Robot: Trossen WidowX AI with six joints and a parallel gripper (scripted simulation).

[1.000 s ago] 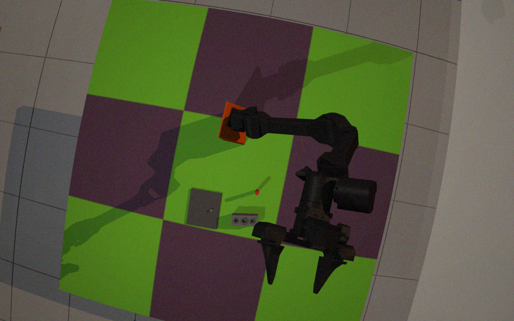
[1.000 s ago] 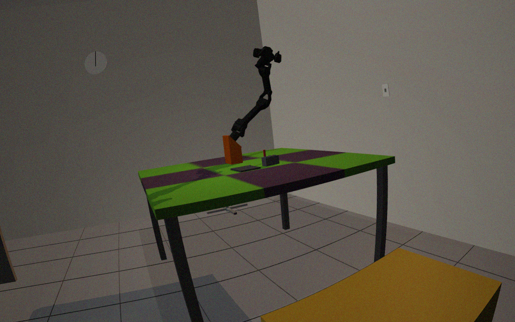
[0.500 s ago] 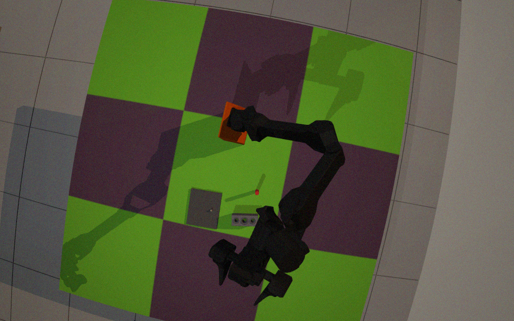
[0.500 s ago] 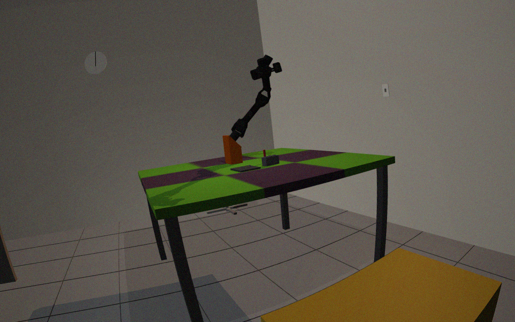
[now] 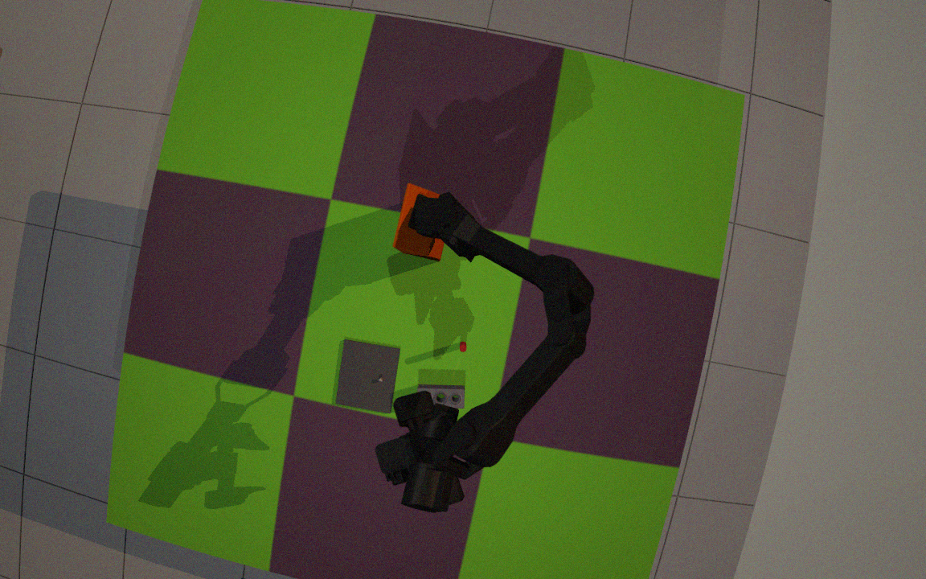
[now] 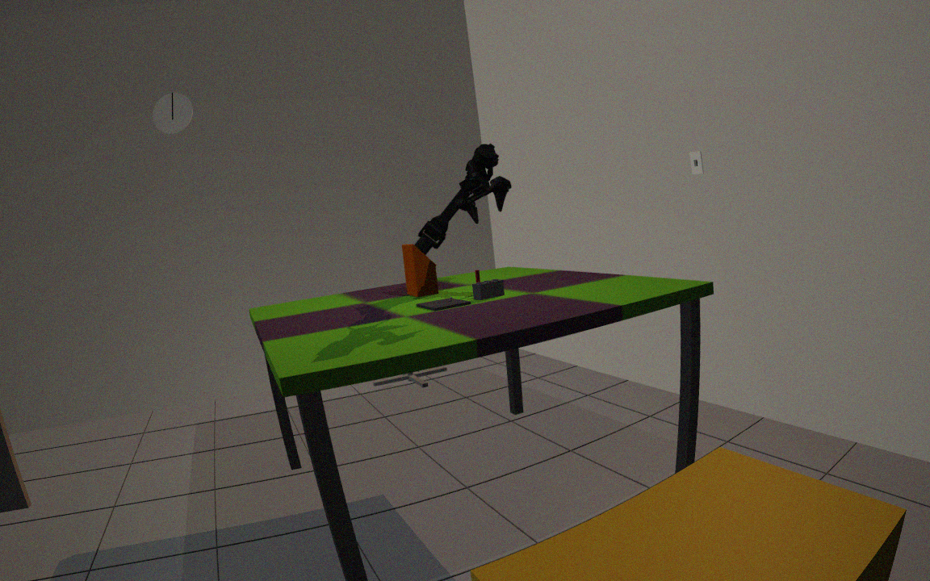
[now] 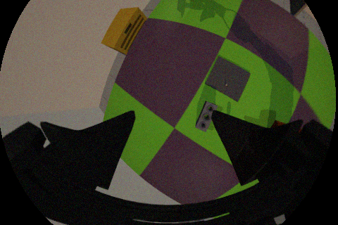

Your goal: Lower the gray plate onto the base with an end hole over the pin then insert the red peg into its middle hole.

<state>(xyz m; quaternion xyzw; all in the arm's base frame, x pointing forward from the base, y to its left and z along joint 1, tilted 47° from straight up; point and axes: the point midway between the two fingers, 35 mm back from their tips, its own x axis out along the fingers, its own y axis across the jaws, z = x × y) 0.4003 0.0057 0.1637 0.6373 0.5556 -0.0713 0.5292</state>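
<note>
Now: gripper tip 220 mm above the plate, 70 mm past it and 10 mm to the right of it. From my gripper tip the other things lie so: dark square base 250 mm below, 140 mm to the right, 60 mm behind; red peg 210 mm below, 190 mm behind, 20 mm to the left.
</note>
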